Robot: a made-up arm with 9 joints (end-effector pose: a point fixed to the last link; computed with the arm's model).
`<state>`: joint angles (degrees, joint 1 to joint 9).
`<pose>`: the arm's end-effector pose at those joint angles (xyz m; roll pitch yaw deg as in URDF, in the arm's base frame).
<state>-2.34 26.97 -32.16 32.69 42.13 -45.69 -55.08 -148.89 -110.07</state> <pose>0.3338 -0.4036 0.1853 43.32 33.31 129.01</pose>
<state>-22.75 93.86 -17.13 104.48 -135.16 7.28 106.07 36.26 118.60</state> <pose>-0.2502 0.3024 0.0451 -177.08 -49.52 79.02</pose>
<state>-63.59 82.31 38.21 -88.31 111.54 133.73 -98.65 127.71 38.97</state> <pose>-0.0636 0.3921 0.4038 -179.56 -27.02 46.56</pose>
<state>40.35 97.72 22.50 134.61 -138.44 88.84 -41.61 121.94 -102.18</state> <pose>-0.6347 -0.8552 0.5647 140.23 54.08 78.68</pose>
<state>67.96 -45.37 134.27 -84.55 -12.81 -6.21 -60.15 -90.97 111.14</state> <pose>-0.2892 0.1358 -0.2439 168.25 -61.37 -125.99</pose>
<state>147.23 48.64 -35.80 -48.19 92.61 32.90 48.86 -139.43 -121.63</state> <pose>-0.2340 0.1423 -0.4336 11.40 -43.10 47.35</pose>
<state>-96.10 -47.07 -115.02 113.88 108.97 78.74 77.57 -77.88 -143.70</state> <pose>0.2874 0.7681 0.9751 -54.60 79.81 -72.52</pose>
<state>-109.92 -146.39 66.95 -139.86 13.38 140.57 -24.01 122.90 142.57</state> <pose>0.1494 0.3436 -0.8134 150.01 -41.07 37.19</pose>
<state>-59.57 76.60 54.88 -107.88 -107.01 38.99 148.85 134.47 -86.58</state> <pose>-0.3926 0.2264 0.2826 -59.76 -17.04 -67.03</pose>
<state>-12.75 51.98 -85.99 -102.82 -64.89 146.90 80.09 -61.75 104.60</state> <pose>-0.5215 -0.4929 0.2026 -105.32 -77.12 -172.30</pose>
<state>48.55 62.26 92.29 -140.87 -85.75 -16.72 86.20 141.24 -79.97</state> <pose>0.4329 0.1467 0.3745 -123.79 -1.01 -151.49</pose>
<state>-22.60 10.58 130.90 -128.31 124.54 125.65 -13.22 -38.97 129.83</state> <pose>-0.2635 0.5039 0.6637 89.54 18.74 -137.59</pose>
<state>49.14 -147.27 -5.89 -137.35 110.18 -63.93 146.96 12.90 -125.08</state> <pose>0.8840 0.4281 0.3063 153.22 23.42 -150.54</pose>
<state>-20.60 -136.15 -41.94 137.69 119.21 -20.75 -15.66 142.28 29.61</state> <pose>-0.0644 0.3447 -0.4754 117.78 -6.85 -5.66</pose>
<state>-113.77 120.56 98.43 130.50 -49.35 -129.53 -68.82 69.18 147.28</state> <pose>0.9404 -0.3227 -0.2946 80.52 -20.82 99.02</pose>
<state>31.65 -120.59 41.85 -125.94 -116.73 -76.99 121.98 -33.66 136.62</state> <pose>0.3636 -0.6397 0.1538 84.50 -0.17 46.05</pose>
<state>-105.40 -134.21 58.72 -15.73 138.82 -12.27 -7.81 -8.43 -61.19</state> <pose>-1.2411 0.0324 0.0276 46.83 13.00 29.33</pose>
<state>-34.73 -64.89 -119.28 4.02 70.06 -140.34 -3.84 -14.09 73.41</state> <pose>0.3849 -0.4181 0.0496 60.03 17.71 -43.47</pose>
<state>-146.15 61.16 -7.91 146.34 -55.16 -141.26 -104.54 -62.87 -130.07</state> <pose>-0.7145 -0.8345 0.5908 -47.00 41.36 47.48</pose>
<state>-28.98 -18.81 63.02 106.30 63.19 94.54 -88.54 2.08 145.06</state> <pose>0.3619 0.6345 0.4336 100.80 56.81 -173.23</pose>
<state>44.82 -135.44 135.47 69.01 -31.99 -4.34 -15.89 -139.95 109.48</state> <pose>-0.0213 -0.2544 0.2542 -11.05 10.41 110.41</pose>
